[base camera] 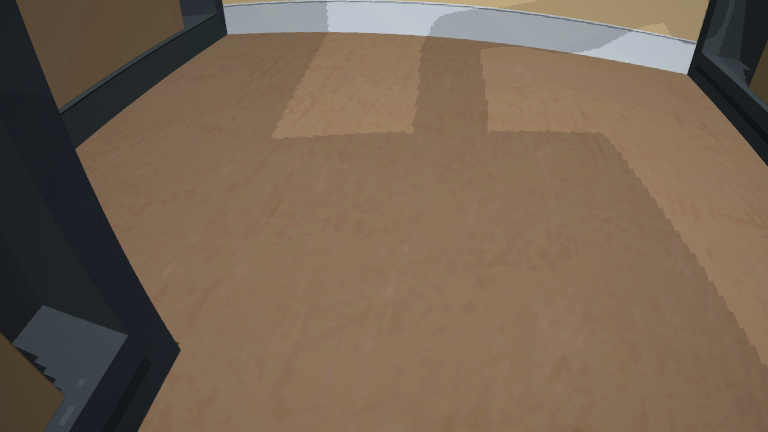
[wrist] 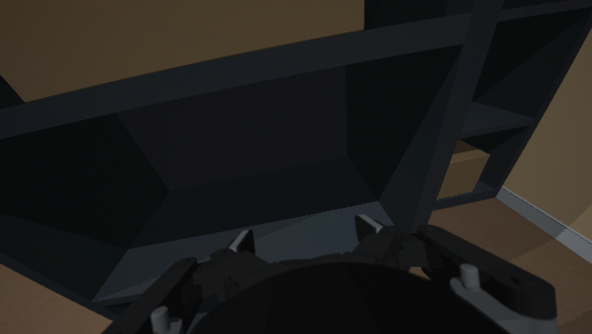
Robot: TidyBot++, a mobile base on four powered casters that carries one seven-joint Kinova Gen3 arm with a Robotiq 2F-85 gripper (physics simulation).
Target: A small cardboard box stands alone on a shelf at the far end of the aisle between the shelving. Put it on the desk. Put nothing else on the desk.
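Places are measured from the arm's base along level axes (x ahead, y left, z up), in metres.
Where they show: gripper, between the fingertips: (wrist: 305,234).
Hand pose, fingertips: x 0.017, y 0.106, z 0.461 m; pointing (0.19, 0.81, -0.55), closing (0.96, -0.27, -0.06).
Note:
Each offset is from my fingertips to the top centre of the thing. "spot": to the spot under its first point. Level surfaces: height alone.
A cardboard box {dz -0.511, dx +0.992, dy +0.546 m} (wrist: 462,175) stands in a bottom compartment of the far shelving, at the right of the wrist view; I cannot tell if it is the small box of the task. My gripper (wrist: 305,234) is open, with nothing between its fingers. It is in front of a wide, dark compartment with no box showing in it, to the left of the box's compartment. A shelf post (wrist: 452,115) stands between the two compartments. The desk does not show in either view.
A large cardboard box {spot: dz +0.157, dx -0.044, dy +0.188 m} (wrist: 190,40) sits on the shelf above. In the base view a near shelf post (base camera: 96,214) is close on the left, with a box {spot: dz -0.741, dx +0.197, dy +0.127 m} (base camera: 24,386) behind it. Right shelving (base camera: 730,110) and a white baseboard (base camera: 375,18) bound the aisle floor {dz -0.858 m} (base camera: 402,241).

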